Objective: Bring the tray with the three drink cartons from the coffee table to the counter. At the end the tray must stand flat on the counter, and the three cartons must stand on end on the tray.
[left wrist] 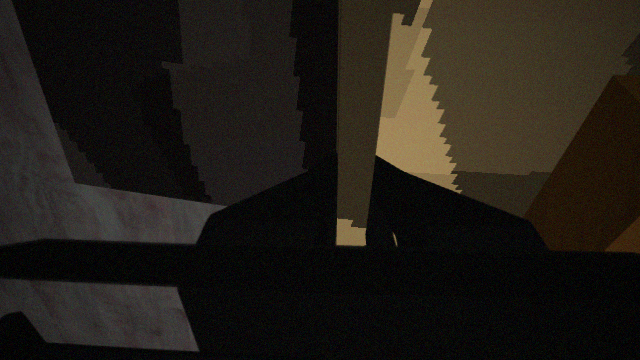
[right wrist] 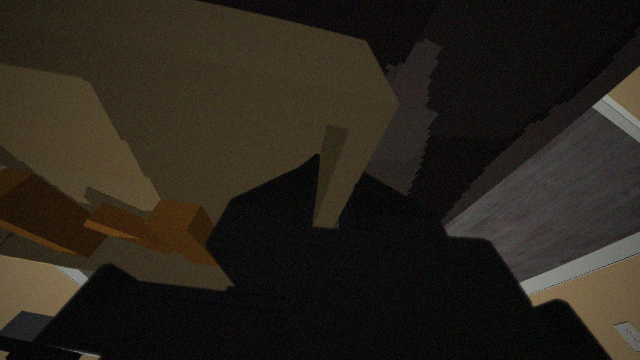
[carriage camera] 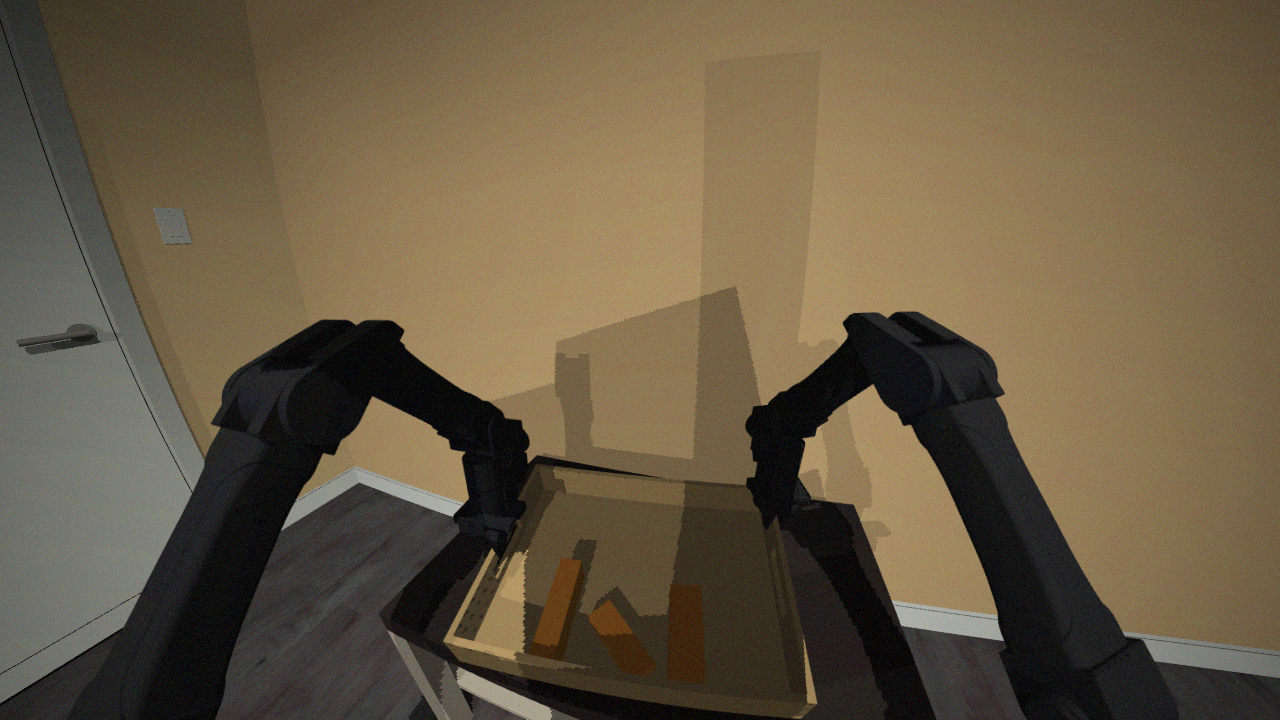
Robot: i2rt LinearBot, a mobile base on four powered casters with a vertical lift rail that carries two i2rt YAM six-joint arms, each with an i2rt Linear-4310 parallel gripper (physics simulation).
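Where they show: left gripper, fingertip midpoint: (left wrist: 350,168) (carriage camera: 498,554); right gripper, fingertip midpoint: (right wrist: 329,163) (carriage camera: 769,526); left arm's base at its link origin: (right wrist: 36,350).
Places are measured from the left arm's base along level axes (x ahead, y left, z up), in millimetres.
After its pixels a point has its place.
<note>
The tan tray (carriage camera: 626,590) @(x 353, y -329, z -143 mm) is over the dark coffee table (carriage camera: 836,555) @(x 411, y -771, z -189 mm); I cannot tell whether it still touches the top. Three orange cartons are on it: the left one (carriage camera: 556,609) @(x 294, y -221, z -99 mm) and the right one (carriage camera: 685,633) @(x 259, y -414, z -124 mm) look upright, and the middle one (carriage camera: 619,637) @(x 265, y -315, z -131 mm) leans. My left gripper (carriage camera: 490,527) is shut on the tray's left rim, which shows between the fingers in the left wrist view (left wrist: 353,178) @(x 407, y -108, z -63 mm). My right gripper (carriage camera: 769,506) @(x 430, y -614, z -102 mm) is shut on the right rim, which shows in the right wrist view (right wrist: 330,183) @(x 451, y -614, z -53 mm). The cartons (right wrist: 174,223) @(x 331, y -436, z -117 mm) also show there.
A tan wall stands close behind the table. A grey door (carriage camera: 53,447) @(x 619, y 1277, z -10 mm) with a handle is at the left, with a light switch (carriage camera: 172,225) @(x 1012, y 1137, z 583 mm) beside it. Dark wood floor (carriage camera: 330,573) @(x 782, y 750, z -639 mm) and a white baseboard (carriage camera: 1073,640) surround the table.
</note>
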